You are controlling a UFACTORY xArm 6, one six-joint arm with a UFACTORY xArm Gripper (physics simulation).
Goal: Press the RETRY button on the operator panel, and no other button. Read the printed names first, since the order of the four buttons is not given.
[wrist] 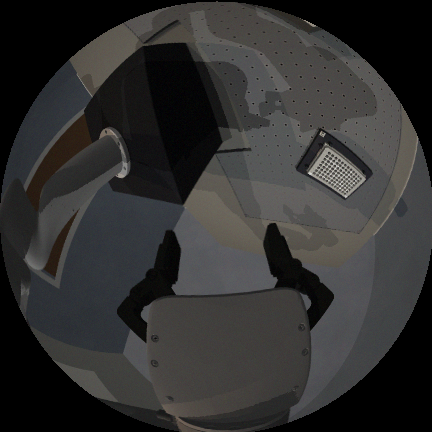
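Where they show: gripper, between the fingertips: (221, 236); arm's base, origin of its link: (114, 151).
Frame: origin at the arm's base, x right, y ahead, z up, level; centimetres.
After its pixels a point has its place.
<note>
My gripper (221, 236) {x 12.7, y 24.4, z 8.7 cm} is open and empty, its two dark fingers wide apart at the lower middle of the wrist view. The fingers show against the grey floor, below the near edge of a tabletop. No panel face with four buttons can be made out, and no printed button name, RETRY included, can be read. A large black box-like block (185, 110) {x 3.2, y 15.7, z -7.3 cm} stands at the upper left, beyond the left finger. I cannot tell whether it is part of the operator panel.
A perforated grey board (280, 190) {x 32.2, y 22.7, z -14.6 cm} lies on the beige tabletop (215, 220) {x 55.2, y -14.5, z -15.8 cm}. A pale well plate (337, 171) {x 23.5, y 38.3, z -12.7 cm} sits in a black holder (311, 151) {x 19.1, y 32.6, z -13.4 cm} on the board's right part. A grey arm link (75, 180) {x -2.2, y 5.5, z 10.6 cm} with a round flange reaches the black block from the left. Shadows cross the board.
</note>
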